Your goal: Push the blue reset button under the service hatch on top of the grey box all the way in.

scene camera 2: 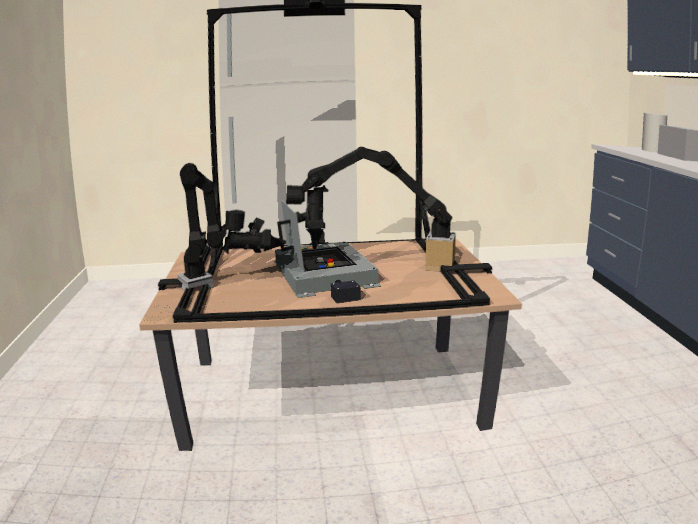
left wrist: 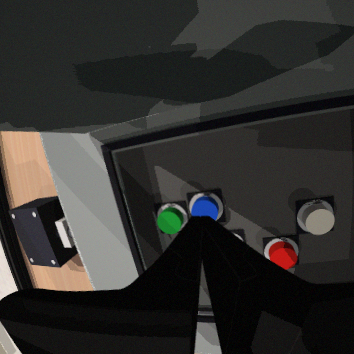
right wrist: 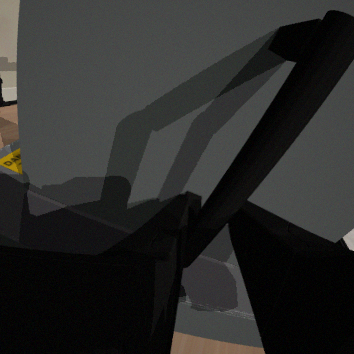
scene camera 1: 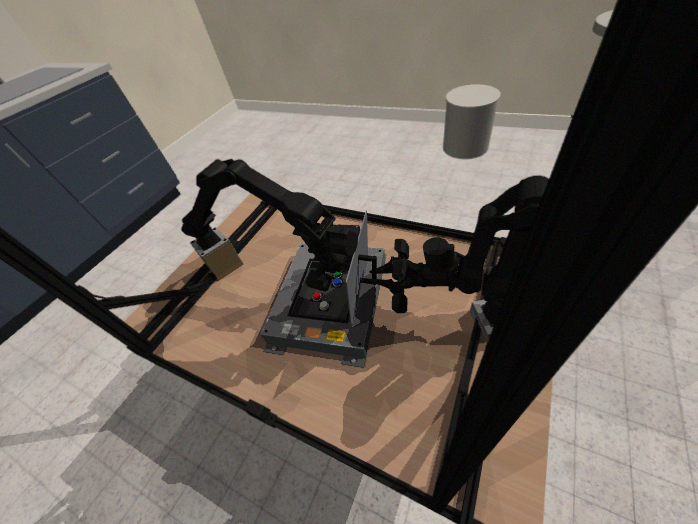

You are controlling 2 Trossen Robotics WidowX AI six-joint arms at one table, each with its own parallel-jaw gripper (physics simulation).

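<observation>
The blue button (scene camera 1: 337, 282) (scene camera 2: 321, 266) (left wrist: 204, 208) stands in the dark recess on top of the grey box (scene camera 1: 277, 307) (scene camera 2: 338, 279), beside the open hatch (scene camera 1: 362, 248) (scene camera 2: 290, 219) (left wrist: 125, 60) (right wrist: 75, 100). My left gripper (scene camera 2: 315, 244) (left wrist: 199, 223) is shut and empty, pointing down over the recess. In the left wrist view its tips overlap the button's lower edge; contact cannot be told. My right gripper (scene camera 1: 376, 270) (scene camera 2: 281, 242) (right wrist: 206, 203) is shut on the black hatch handle (right wrist: 280, 115), with the hatch standing upright.
A green button (scene camera 1: 337, 274) (left wrist: 170, 221) is close beside the blue one. A red button (scene camera 1: 316, 296) (left wrist: 283, 255) and a white button (scene camera 1: 324, 305) (left wrist: 320, 221) stand farther off. A small black box (scene camera 2: 345, 291) (left wrist: 37, 232) is beside the grey box.
</observation>
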